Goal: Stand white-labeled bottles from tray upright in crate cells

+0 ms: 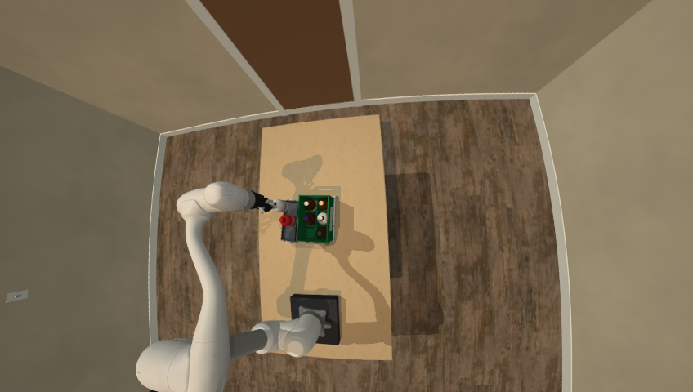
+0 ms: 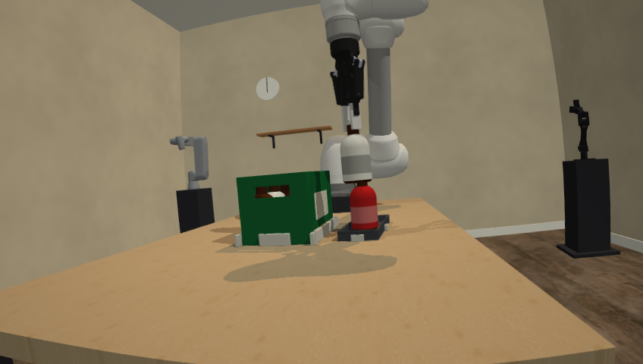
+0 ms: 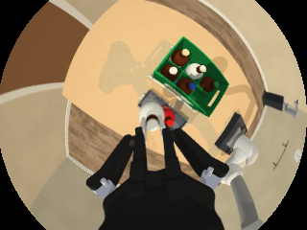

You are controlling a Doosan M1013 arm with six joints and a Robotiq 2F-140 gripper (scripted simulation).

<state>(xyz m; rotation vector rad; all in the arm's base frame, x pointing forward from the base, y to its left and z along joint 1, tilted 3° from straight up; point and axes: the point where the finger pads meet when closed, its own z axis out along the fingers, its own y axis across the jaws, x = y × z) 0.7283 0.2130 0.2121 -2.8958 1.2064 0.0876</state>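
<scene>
My gripper is now 9 cm above the white-labeled bottle. From my hand the other things lie so: dark tray 9 cm behind, 29 cm below; then green crate 6 cm behind, 21 cm to the right, 22 cm below; then red-labeled bottle 9 cm behind, 22 cm below.
</scene>
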